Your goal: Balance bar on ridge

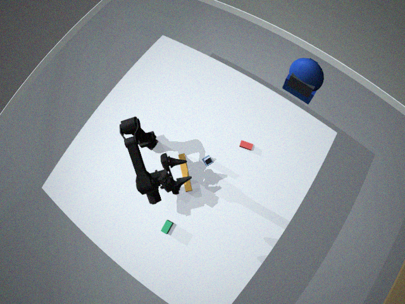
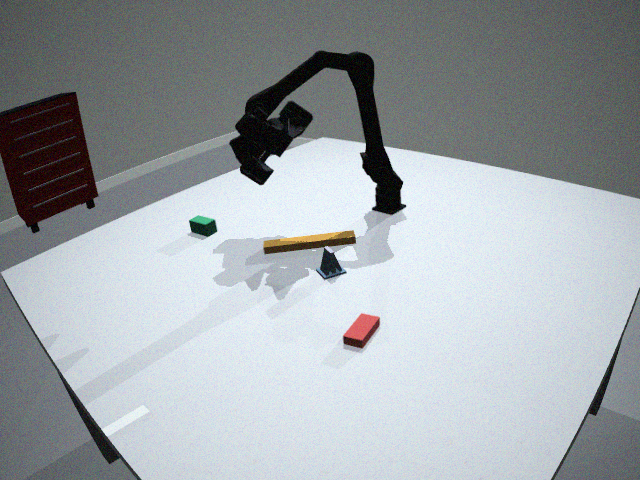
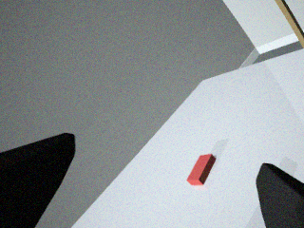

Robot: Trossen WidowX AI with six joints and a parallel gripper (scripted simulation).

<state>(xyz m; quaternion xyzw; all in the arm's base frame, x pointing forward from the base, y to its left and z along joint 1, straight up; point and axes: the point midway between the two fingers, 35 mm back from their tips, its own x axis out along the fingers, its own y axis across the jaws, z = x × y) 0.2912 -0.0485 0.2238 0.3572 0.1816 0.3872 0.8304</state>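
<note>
My gripper tip is 210 mm above the orange bar and 60 mm past it. Round my gripper tip: green block 280 mm to the right, 210 mm below, 30 mm ahead; red block 290 mm to the left, 210 mm below, 120 mm ahead.
</note>
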